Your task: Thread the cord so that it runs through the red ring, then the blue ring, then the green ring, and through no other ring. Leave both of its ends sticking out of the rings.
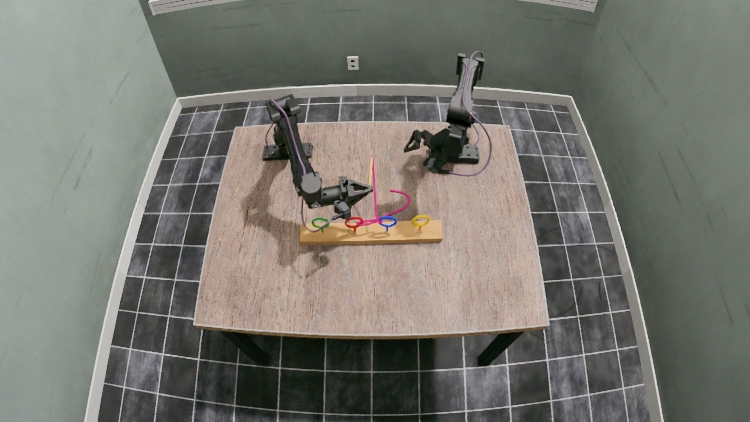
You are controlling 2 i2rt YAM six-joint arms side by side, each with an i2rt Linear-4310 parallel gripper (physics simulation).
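The green ring [320, 218], red ring [354, 217], blue ring [388, 226] and yellow ring [421, 215] stand in that order from left to right on a wooden bar [403, 238]. The pink cord [409, 201] curls behind the blue ring, and strands reach the red and blue rings. Its exact path through them is too small to tell. One strand runs straight back from there to its tan end piece [371, 170]. My right gripper [371, 188] is shut on the cord's tan end, behind the red and blue rings. My left gripper [423, 155] is open at the back right, apart from the cord.
The wooden table [367, 293] carries both arm bases, the right arm's [272, 152] at the back left and the left arm's [470, 153] at the back right. The right forearm hangs over the area behind the green ring.
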